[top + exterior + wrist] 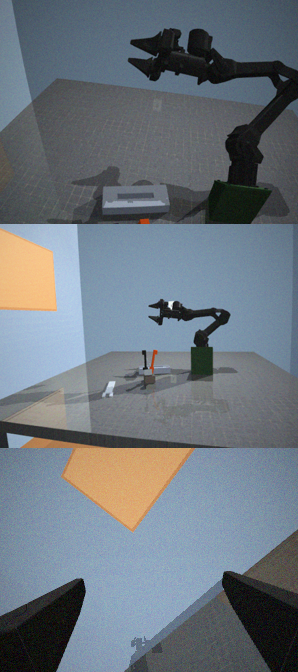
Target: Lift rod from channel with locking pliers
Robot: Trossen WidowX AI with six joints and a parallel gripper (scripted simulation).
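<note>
Now: gripper tip 8 cm past the orange handle, 36 cm to the right of it and 26 cm above it. Round my gripper tip: brown holster (6 cm behind, 36 cm to the left, 35 cm below); small white forked piece (9 cm ahead, 52 cm to the left, 36 cm below); grey channel block (6 cm behind, 21 cm to the left, 34 cm below).
</note>
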